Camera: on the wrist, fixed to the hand. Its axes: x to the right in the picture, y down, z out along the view.
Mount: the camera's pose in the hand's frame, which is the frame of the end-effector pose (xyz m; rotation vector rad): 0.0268 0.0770 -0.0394 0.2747 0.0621 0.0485
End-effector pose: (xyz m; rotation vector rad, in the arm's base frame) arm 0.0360 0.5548 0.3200 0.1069 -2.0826 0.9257
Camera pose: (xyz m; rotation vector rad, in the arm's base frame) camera 0.0155 0.6424 0.3100 0.1695 -1.8990 1.2262
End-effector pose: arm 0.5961 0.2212 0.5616 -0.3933 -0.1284 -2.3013
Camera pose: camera 0.6250 0.1412 0.5306 -0.1818 -0.3944 -2.2066
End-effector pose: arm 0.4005 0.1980 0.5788 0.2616 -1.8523 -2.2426
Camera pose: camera 0.3899 0.1394 0.6470 0.3234 -2.1068 -1.9230
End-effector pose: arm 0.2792 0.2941 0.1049 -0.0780 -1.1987 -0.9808
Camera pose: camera 0.3606 0.3039 0.1432 0.1394 -1.2578 -0.7636
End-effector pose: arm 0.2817 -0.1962 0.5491 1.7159 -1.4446 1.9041
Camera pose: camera 0.1943 -0.2173 0.5381 1.7272 -1.2617 2.2499
